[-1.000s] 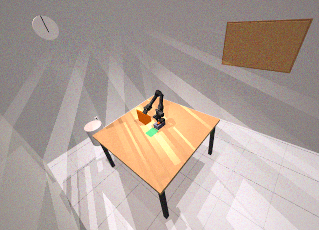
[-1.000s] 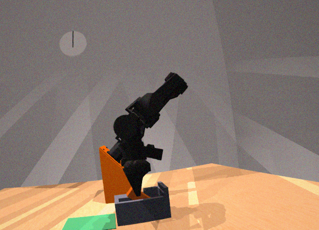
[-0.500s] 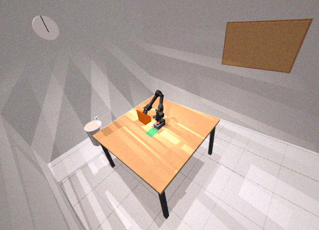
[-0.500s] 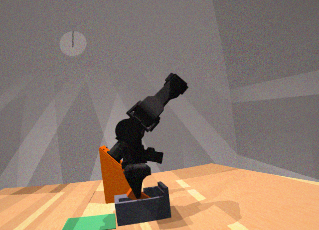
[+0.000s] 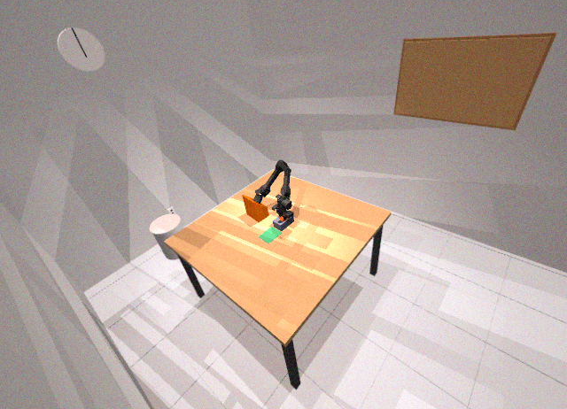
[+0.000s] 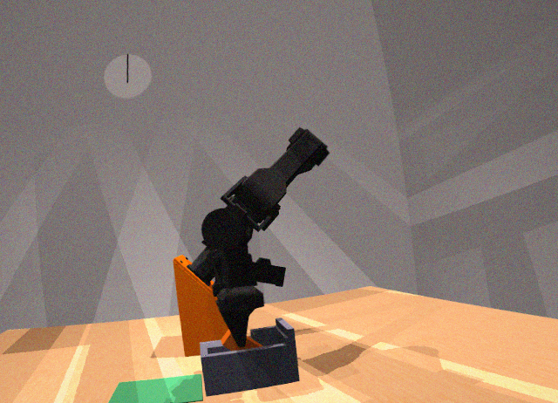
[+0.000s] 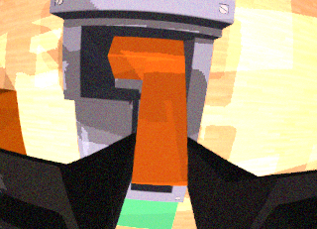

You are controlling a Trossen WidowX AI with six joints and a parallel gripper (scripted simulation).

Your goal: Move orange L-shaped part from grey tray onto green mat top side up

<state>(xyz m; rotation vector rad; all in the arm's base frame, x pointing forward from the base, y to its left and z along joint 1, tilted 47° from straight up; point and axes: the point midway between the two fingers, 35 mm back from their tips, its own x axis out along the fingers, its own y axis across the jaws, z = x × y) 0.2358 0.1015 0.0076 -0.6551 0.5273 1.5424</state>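
Now: gripper tip 150 mm to the left of the green mat, 80 mm above it and 10 mm past it. The rest, counted from my gripper tip: orange L-shaped part 30 mm to the left, 30 mm below, 20 mm behind.
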